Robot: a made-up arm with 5 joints. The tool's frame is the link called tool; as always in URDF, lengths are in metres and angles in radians. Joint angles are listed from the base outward.
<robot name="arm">
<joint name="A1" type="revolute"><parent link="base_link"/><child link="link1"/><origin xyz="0.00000 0.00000 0.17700" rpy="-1.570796 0.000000 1.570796"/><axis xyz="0 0 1"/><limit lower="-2.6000" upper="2.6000"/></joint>
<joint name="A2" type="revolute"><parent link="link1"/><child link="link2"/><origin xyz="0.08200 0.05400 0.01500" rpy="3.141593 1.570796 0.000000"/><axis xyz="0 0 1"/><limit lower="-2.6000" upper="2.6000"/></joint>
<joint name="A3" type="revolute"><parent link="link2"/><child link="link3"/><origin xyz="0.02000 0.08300 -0.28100" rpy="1.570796 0.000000 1.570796"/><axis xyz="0 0 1"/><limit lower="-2.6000" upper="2.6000"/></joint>
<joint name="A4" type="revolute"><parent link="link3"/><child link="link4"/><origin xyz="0.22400 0.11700 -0.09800" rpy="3.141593 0.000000 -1.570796"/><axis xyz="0 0 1"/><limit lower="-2.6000" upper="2.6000"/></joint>
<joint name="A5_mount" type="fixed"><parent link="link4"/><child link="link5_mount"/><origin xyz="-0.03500 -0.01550 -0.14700" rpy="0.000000 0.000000 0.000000"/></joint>
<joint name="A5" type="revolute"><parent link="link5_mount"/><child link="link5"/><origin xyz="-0.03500 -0.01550 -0.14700" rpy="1.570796 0.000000 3.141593"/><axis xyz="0 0 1"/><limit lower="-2.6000" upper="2.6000"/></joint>
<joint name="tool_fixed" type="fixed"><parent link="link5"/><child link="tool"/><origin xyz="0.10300 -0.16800 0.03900" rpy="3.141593 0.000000 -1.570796"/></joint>
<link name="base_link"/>
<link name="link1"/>
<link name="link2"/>
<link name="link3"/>
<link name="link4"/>
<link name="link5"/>
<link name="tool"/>
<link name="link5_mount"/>
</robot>
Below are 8 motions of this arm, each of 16 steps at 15 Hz.
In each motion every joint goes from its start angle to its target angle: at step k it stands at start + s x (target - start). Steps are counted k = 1, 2, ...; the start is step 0. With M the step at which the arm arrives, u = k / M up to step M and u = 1 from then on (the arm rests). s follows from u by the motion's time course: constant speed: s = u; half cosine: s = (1 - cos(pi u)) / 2; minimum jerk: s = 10 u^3 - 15 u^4 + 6 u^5.
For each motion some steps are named. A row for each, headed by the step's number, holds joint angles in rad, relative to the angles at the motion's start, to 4 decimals.
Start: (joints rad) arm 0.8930 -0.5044 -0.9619 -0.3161 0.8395
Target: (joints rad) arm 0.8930 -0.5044 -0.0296 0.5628 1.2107
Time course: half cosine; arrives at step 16
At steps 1, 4, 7, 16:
1: 0.0000 0.0000 0.0090 0.0084 0.0036
4: 0.0000 0.0000 0.1365 0.1287 0.0544
7: 0.0000 0.0000 0.3752 0.3537 0.1494
16: 0.0000 0.0000 0.9323 0.8789 0.3712

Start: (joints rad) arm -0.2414 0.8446 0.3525 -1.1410 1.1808
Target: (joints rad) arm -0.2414 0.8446 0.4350 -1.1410 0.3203
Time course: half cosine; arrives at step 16
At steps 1, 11, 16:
1: 0.0000 0.0000 0.0008 0.0000 -0.0083
11: 0.0000 0.0000 0.0642 0.0000 -0.6693
16: 0.0000 0.0000 0.0825 0.0000 -0.8605

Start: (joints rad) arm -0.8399 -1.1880 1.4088 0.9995 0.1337
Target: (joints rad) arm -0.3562 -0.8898 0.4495 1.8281 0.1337
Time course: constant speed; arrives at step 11
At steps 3, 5, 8, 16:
3: 0.1319 0.0813 -0.2616 0.2260 0.0000
5: 0.2199 0.1355 -0.4360 0.3766 0.0000
8: 0.3518 0.2169 -0.6977 0.6026 0.0000
16: 0.4837 0.2982 -0.9593 0.8286 0.0000

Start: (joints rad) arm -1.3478 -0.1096 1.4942 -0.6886 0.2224
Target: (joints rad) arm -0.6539 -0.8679 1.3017 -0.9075 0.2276
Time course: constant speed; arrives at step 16
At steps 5, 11, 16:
5: 0.2168 -0.2370 -0.0602 -0.0684 0.0016
11: 0.4771 -0.5213 -0.1323 -0.1505 0.0036
16: 0.6939 -0.7583 -0.1925 -0.2189 0.0052

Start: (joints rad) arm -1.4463 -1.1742 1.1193 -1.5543 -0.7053
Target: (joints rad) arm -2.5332 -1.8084 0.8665 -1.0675 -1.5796
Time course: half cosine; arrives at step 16
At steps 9, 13, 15, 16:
9: -0.6495 -0.3790 -0.1511 0.2909 -0.5224
13: -0.9953 -0.5808 -0.2315 0.4458 -0.8006
15: -1.0765 -0.6281 -0.2504 0.4821 -0.8659
16: -1.0869 -0.6342 -0.2528 0.4868 -0.8743

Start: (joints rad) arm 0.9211 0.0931 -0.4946 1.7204 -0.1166
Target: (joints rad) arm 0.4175 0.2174 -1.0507 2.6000 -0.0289
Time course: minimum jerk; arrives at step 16
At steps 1, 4, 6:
1: -0.0011 0.0003 -0.0012 0.0020 0.0002
4: -0.0521 0.0129 -0.0576 0.0911 0.0091
6: -0.1386 0.0342 -0.1530 0.2421 0.0241

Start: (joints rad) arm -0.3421 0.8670 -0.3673 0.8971 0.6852
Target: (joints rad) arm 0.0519 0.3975 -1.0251 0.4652 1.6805
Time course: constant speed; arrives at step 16
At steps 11, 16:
11: 0.2709 -0.3228 -0.4522 -0.2969 0.6843
16: 0.3940 -0.4695 -0.6578 -0.4319 0.9953

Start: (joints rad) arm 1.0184 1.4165 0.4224 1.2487 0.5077
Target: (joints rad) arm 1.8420 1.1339 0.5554 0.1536 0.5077
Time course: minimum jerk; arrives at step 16
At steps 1, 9, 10, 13, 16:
1: 0.0018 -0.0006 0.0003 -0.0024 0.0000
9: 0.5073 -0.1741 0.0819 -0.6746 0.0000
10: 0.5969 -0.2048 0.0964 -0.7937 0.0000
13: 0.7834 -0.2688 0.1265 -1.0417 0.0000
16: 0.8236 -0.2826 0.1330 -1.0951 0.0000

